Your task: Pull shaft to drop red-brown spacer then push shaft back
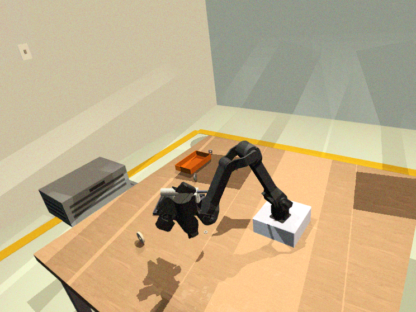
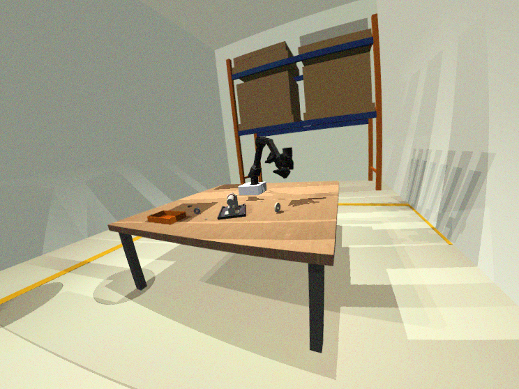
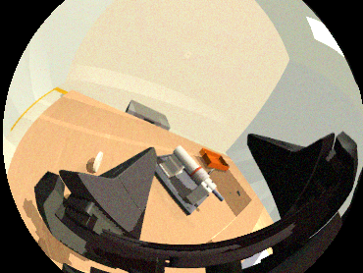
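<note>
Right now the shaft is 13 cm ahead of my gripper tip, 21 cm to the right of it and 16 cm below it. The rest, counted from my gripper tip: red-brown spacer 17 cm ahead, 18 cm to the right, 16 cm below; pale ring 12 cm ahead, 10 cm to the left, 21 cm below; orange tray 43 cm ahead, 48 cm to the right, 23 cm below.
</note>
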